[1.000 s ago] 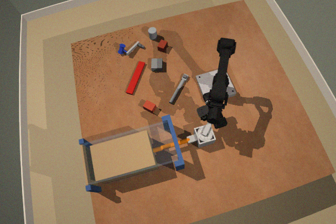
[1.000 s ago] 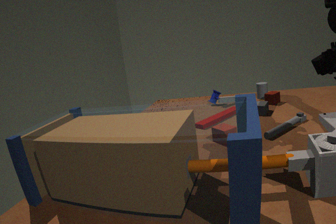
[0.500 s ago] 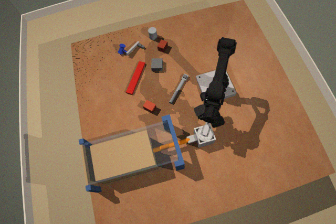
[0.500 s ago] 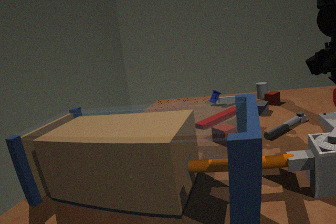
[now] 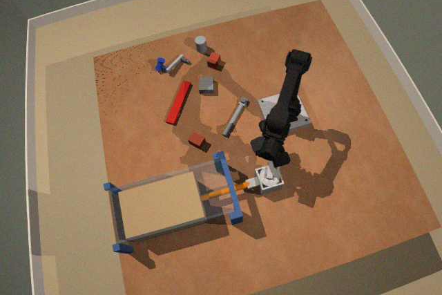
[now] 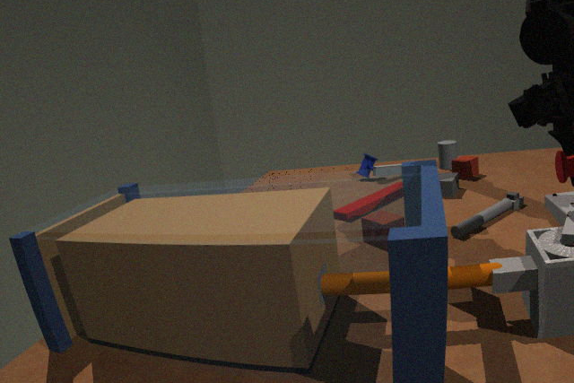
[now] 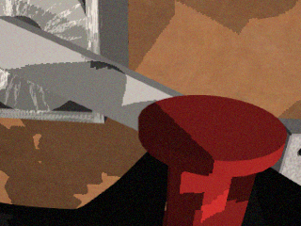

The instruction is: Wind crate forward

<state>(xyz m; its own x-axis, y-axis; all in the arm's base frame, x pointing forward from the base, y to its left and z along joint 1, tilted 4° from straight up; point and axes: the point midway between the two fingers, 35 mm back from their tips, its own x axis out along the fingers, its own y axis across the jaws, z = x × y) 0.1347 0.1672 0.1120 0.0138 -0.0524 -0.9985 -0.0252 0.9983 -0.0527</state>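
The winch handle is 2 cm ahead of my gripper tip, 3 cm to the left of it and 1 cm below it. Also, from my gripper tip: red knob: 2 cm above; grey winch: 2 cm ahead, 8 cm to the left, 9 cm below; blue frame: 20 cm ahead, 9 cm to the left, 1 cm below.
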